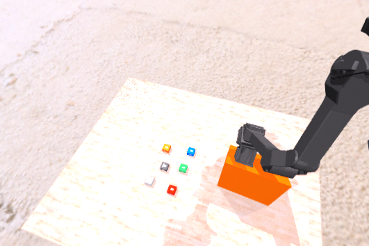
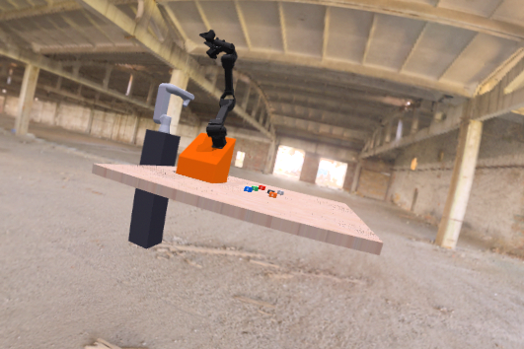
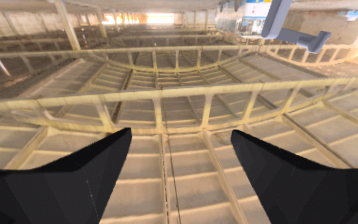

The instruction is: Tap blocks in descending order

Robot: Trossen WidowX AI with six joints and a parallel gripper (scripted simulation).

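The dark grey block is 59 cm ahead of my gripper tip, 3 cm to the left of it and 77 cm below it. From my gripper tip the other things lie so: blue block (50 cm ahead, 8 cm to the right, 77 cm below); then red block (52 cm ahead, 12 cm to the left, 77 cm below); then green block (51 cm ahead, 1 cm to the left, 77 cm below).
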